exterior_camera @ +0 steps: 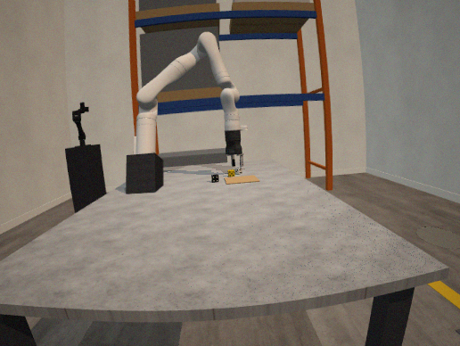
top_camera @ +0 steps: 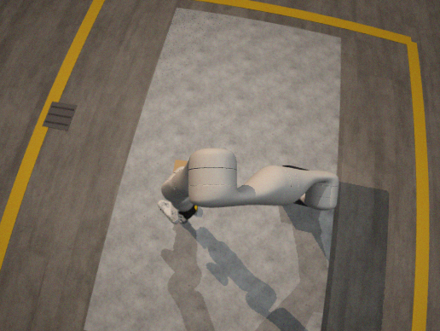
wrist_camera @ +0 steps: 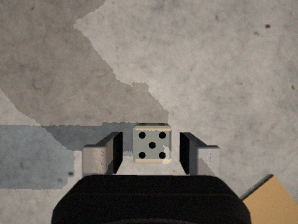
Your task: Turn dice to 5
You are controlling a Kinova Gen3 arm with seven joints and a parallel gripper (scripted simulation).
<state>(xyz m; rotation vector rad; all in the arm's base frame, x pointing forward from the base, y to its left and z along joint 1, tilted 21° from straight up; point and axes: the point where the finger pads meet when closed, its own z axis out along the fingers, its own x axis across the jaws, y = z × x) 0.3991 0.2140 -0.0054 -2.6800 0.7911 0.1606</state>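
Now: hand 4 cm above the white die. From my hand the other things lie so: tan mat: 1 cm ahead, 16 cm to the right, 5 cm below; black die: 10 cm behind, 17 cm to the right, 4 cm below; yellow die: 3 cm behind, 6 cm to the right, 4 cm below.
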